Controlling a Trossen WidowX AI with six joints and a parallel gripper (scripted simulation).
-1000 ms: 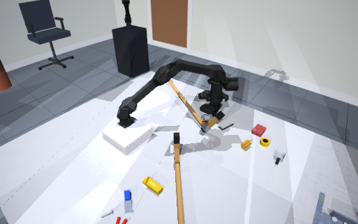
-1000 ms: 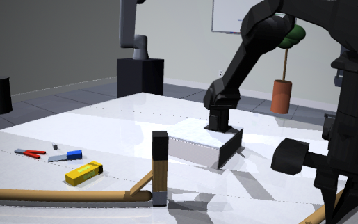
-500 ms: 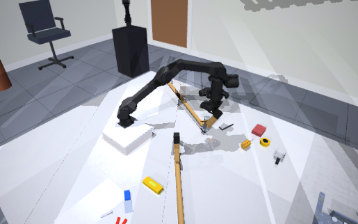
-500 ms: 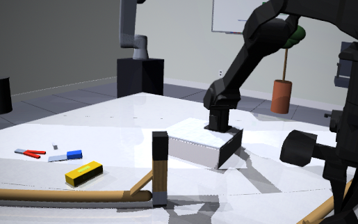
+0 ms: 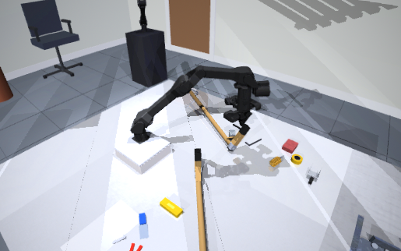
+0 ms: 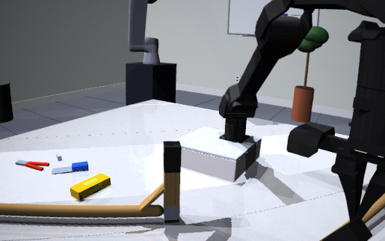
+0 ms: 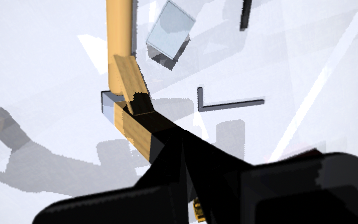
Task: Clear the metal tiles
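Right now my gripper tip is 17 cm short of the long scraper, 49 cm to the left of it and 6 cm above it. Round my gripper tip: yellow tape roll 27 cm ahead, 8 cm to the left, 11 cm below; red block 21 cm ahead, 15 cm to the left, 11 cm below; orange piece 20 cm ahead, 10 cm below.
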